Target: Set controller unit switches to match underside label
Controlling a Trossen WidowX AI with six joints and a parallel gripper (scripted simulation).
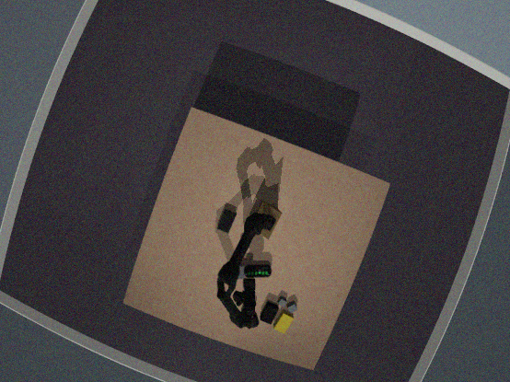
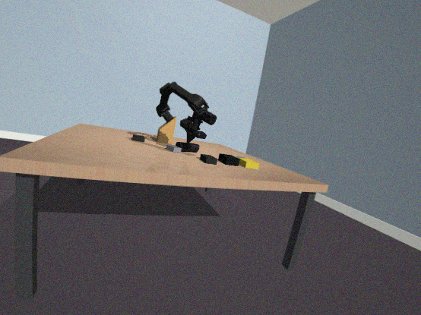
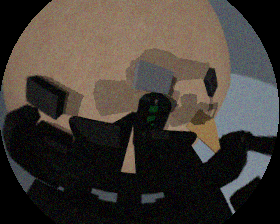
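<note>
Right now my gripper tip is 70 mm to the left of the light grey block, 40 mm above it and 10 mm past it. From my gripper tip the other things lie so: dark module: 280 mm to the right, 240 mm behind, 40 mm below; yellow block: 320 mm to the left, 150 mm ahead, 40 mm below.
</note>
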